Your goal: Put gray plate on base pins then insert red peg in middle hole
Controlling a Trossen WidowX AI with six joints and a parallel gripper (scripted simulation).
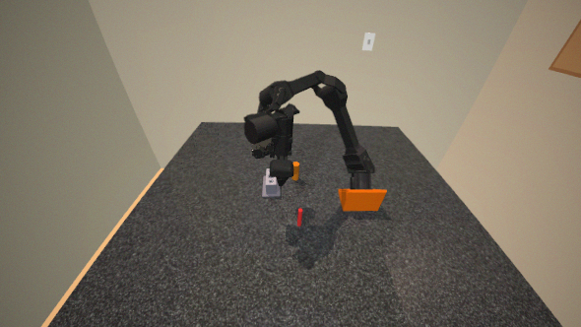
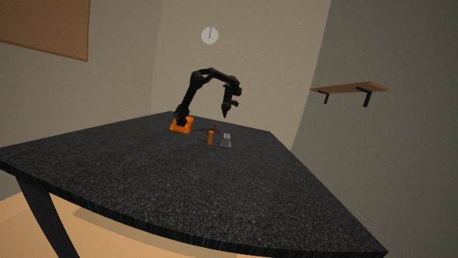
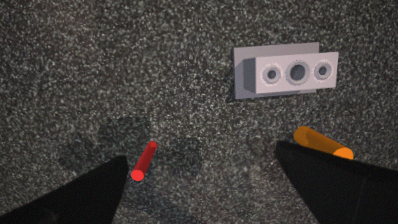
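My gripper tip is 70 mm past the red peg, 70 mm to the right of it and 120 mm above it. The rest, counted from my gripper tip: gray base 50 mm ahead, 110 mm to the right, 150 mm below; gray plate 50 mm ahead, 110 mm to the right, 110 mm below; orange cylinder 50 mm behind, 170 mm to the right, 120 mm below.
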